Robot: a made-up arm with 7 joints.
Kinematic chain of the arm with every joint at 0, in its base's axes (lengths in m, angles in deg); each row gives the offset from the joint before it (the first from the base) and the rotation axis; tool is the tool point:
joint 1: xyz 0 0 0 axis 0 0.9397 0.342
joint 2: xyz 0 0 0 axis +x
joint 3: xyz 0 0 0 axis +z
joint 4: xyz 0.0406 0 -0.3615 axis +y
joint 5: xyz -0.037 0 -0.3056 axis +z
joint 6: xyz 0 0 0 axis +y
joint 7: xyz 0 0 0 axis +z
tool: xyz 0 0 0
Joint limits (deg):
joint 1: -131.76..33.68
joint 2: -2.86..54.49
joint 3: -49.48..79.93
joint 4: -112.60..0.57
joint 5: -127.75..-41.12
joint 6: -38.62..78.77
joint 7: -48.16..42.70
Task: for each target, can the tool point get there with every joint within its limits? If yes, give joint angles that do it. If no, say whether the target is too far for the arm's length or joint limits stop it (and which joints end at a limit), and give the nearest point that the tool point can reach.
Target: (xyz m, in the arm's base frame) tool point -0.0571 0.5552 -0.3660
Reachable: yes | joints 16.58 47.94 46.52 -26.11 -86.41 -21.02 -9.29
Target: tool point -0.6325 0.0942 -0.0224
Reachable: no: joint limits stop it (at a limit: joint 1, joint 3, joint 4) | nearest point -0.3621 0.3115 -0.4651 | short by 0.562 m
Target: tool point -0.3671 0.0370 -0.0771
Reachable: no: joint limits stop it (at a limit: joint 1, joint 2, joint 3, joint 4) | nearest point -0.1646 0.3065 -0.2644 | short by 0.386 m
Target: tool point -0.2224 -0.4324 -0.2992
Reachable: no: joint limits stop it (at a limit: joint 1, joint 2, joint 3) | nearest point 0.0068 -0.2540 -0.5001 | short by 0.353 m
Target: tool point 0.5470 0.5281 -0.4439
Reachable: no: too far | nearest point 0.4173 0.4028 -0.3386 | short by 0.209 m
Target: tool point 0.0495 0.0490 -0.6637
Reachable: yes | joints 8.33 2.57 6.03 -26.25 -81.47 61.15 12.80
